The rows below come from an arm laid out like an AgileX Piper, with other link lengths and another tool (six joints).
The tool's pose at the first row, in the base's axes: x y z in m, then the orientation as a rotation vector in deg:
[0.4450, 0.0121, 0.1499, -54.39, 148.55, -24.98]
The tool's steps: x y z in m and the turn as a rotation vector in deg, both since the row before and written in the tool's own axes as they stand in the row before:
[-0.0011, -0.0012, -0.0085, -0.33, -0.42, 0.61]
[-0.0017, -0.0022, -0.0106, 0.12, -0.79, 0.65]
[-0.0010, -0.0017, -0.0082, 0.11, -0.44, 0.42]
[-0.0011, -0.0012, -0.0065, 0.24, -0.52, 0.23]
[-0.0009, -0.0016, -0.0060, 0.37, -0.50, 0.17]
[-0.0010, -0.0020, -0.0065, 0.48, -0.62, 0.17]
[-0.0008, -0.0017, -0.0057, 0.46, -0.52, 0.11]
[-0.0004, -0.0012, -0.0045, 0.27, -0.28, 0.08]
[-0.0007, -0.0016, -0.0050, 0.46, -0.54, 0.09]
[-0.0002, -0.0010, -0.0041, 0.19, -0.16, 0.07]
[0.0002, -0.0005, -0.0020, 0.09, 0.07, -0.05]
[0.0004, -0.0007, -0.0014, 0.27, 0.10, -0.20]
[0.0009, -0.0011, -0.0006, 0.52, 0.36, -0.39]
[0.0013, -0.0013, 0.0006, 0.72, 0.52, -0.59]
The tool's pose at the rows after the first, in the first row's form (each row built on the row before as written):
[0.4429, 0.0134, 0.1582, -53.68, 148.54, -24.16]
[0.4409, 0.0146, 0.1689, -52.76, 148.01, -23.69]
[0.4390, 0.0152, 0.1771, -52.16, 147.71, -23.47]
[0.4376, 0.0160, 0.1836, -51.76, 147.22, -23.42]
[0.4364, 0.0162, 0.1898, -51.40, 146.67, -23.56]
[0.4352, 0.0163, 0.1966, -51.00, 145.96, -23.77]
[0.4340, 0.0163, 0.2025, -50.68, 145.33, -24.02]
[0.4328, 0.0163, 0.2070, -50.48, 144.99, -24.18]
[0.4317, 0.0163, 0.2122, -50.19, 144.33, -24.42]
[0.4303, 0.0163, 0.2162, -50.03, 144.13, -24.54]
[0.4294, 0.0161, 0.2181, -50.06, 144.14, -24.70]
[0.4288, 0.0155, 0.2195, -50.22, 144.05, -25.15]
[0.4284, 0.0142, 0.2202, -50.52, 144.02, -26.11]
[0.4284, 0.0123, 0.2199, -51.00, 143.97, -27.46]

